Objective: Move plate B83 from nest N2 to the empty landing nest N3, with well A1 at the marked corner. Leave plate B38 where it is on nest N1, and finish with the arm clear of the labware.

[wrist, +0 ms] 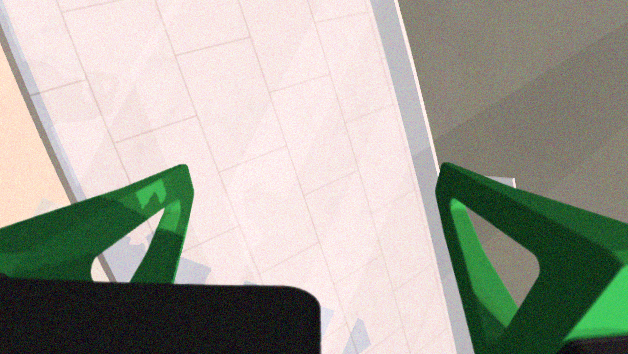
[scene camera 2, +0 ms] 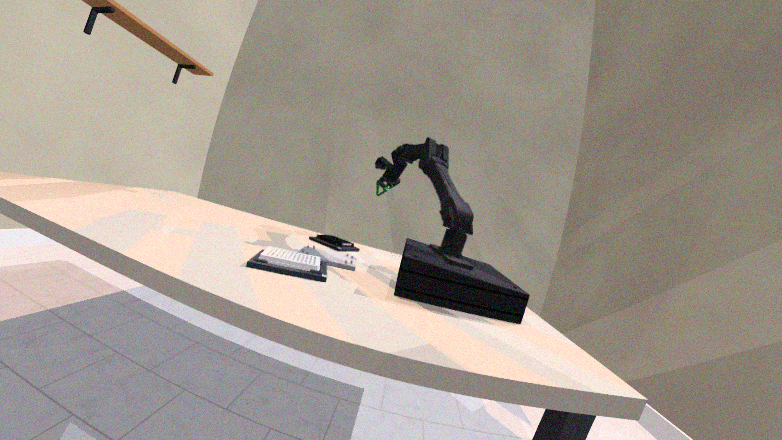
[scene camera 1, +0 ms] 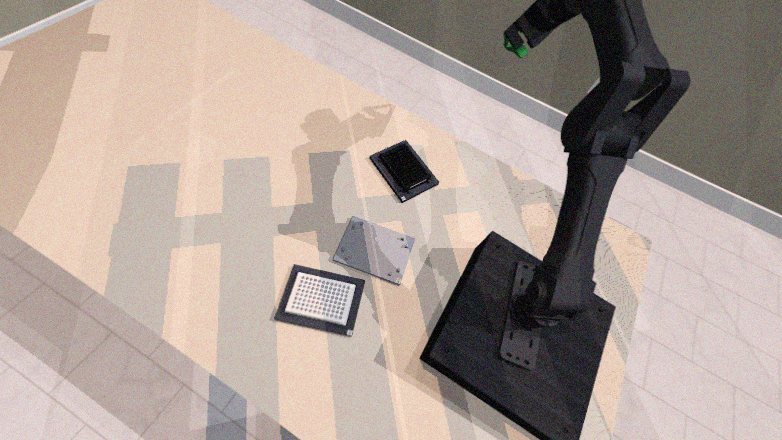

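A white well plate [scene camera 1: 322,298] [scene camera 2: 289,258] sits flat on a dark nest [scene camera 1: 322,326]. A black plate [scene camera 1: 404,165] [scene camera 2: 334,240] sits on another dark nest [scene camera 1: 413,193], farther back. Between them lies the empty grey nest [scene camera 1: 373,250] [scene camera 2: 341,259] with small posts near its corners. The plate and nest codes and well A1 are too small to read. A small white mark shows at one corner of each nest. My gripper [scene camera 1: 515,46] [scene camera 2: 384,187] [wrist: 314,177] is open and empty, high above and away from the plates. No labware shows in the wrist view.
The arm's black base block [scene camera 1: 464,350] [scene camera 2: 459,295] stands on the table to the right of the nests. A wooden wall shelf [scene camera 2: 153,39] is high at the left. The table edge [wrist: 40,122] and pale tiled floor [wrist: 240,125] show in the wrist view.
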